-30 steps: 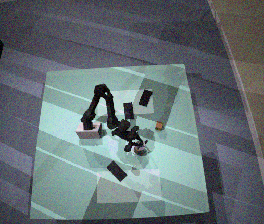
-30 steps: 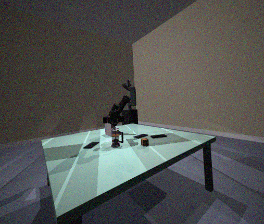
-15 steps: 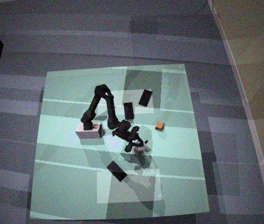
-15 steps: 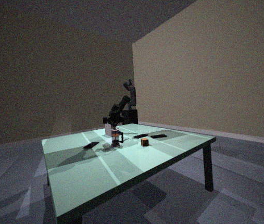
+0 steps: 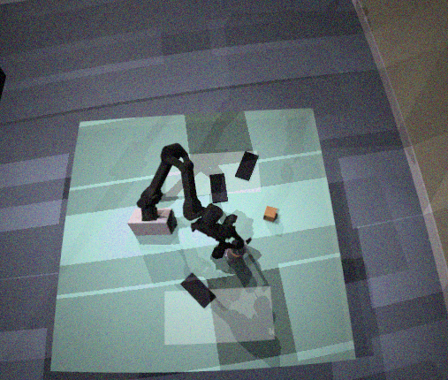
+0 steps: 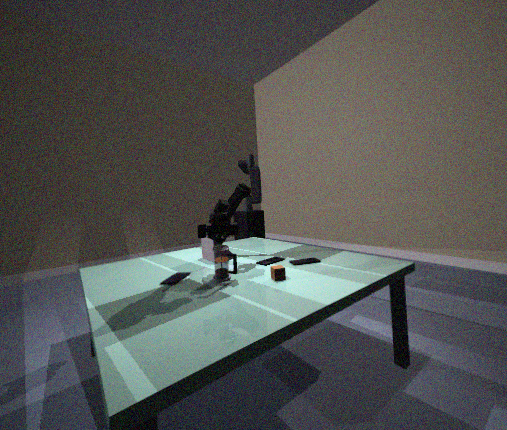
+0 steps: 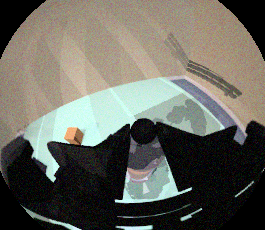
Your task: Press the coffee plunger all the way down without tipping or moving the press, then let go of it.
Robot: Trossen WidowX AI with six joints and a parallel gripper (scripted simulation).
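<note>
Now: gripper tip 9 cm above the coffee press, 2 cm to the right of it and 1 cm past it.
</note>
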